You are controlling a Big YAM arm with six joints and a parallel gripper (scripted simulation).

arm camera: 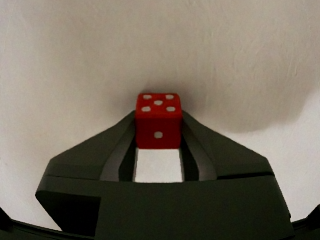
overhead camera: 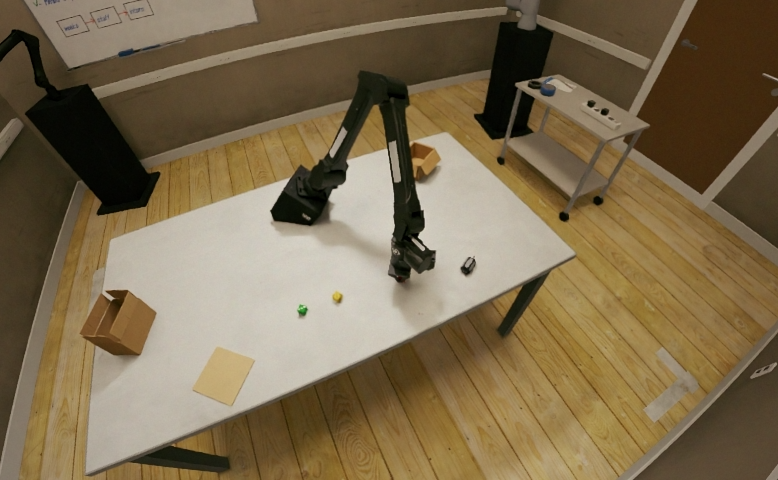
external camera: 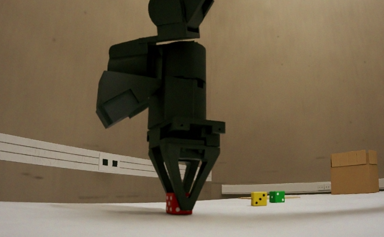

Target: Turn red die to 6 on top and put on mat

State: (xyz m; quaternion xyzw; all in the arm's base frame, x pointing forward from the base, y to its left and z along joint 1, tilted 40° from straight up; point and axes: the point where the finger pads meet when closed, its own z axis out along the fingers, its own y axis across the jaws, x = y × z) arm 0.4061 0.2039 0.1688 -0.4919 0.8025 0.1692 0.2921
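The tan mat lies 22 cm ahead of my hand, 58 cm to the right of it and 1 cm below it. From my hand the other things lie so: yellow die 3 cm ahead, 22 cm to the right; black object 25 cm to the left; red die right at my hand.
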